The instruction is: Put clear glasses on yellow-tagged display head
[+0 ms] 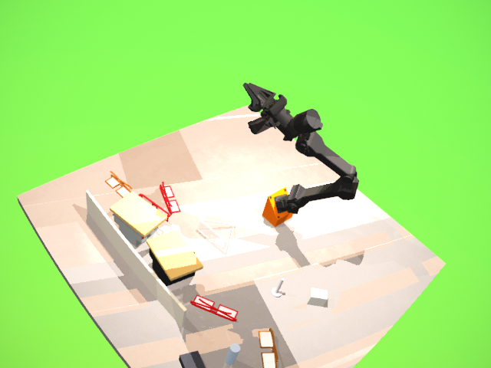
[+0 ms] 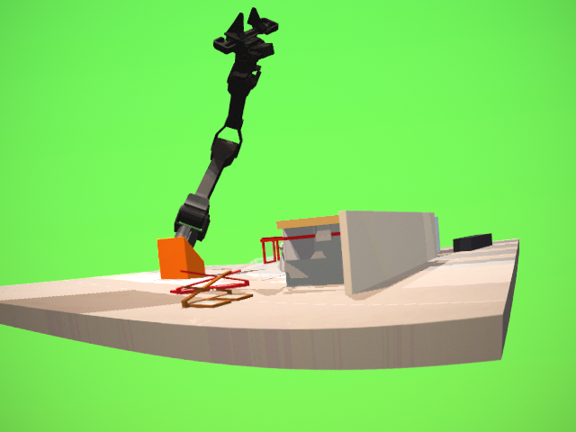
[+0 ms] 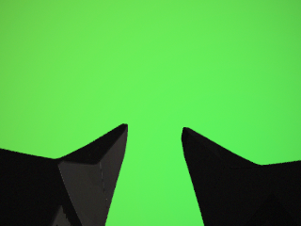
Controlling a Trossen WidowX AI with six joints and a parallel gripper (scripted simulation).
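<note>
Right now my gripper tip is 70 mm past the peg, 310 mm to the right of it and 630 mm above it. From my gripper tip the other things lie so: grey display head 220 mm ahead, 140 mm to the right, 600 mm below; then pale wall panel 330 mm ahead, 10 mm to the right, 600 mm below; then black display head 180 mm ahead, 80 mm to the left, 600 mm below.
</note>
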